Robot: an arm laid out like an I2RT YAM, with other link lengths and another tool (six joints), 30 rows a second.
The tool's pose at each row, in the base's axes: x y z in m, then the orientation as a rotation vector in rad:
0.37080 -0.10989 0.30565 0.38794 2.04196 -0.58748
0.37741 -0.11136 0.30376 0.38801 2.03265 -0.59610
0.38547 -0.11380 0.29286 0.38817 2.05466 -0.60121
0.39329 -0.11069 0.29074 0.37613 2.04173 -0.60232
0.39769 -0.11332 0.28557 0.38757 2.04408 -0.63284
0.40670 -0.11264 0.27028 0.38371 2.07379 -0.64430
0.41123 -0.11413 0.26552 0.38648 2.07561 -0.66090
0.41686 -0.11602 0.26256 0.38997 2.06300 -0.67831
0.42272 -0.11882 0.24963 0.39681 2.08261 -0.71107
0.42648 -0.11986 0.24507 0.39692 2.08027 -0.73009
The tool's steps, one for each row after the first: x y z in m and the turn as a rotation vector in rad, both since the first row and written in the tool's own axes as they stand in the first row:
-0.00177 0.00249 0.00633 0.00702 -0.00842 -0.00100
0.00346 0.00713 0.01820 0.00868 0.01236 -0.00940
0.00145 0.01410 0.02298 0.00580 -0.00328 -0.01402
0.00359 0.01535 0.02982 0.03187 0.00346 -0.02040
0.01224 0.02417 0.04258 0.03559 0.03052 -0.03624
0.01400 0.02634 0.04871 0.04823 0.03380 -0.04209
0.01363 0.02827 0.05505 0.06315 0.02396 -0.04380
0.02171 0.03204 0.06645 0.08694 0.04613 -0.05899
0.02370 0.03416 0.07170 0.10059 0.04520 -0.06647

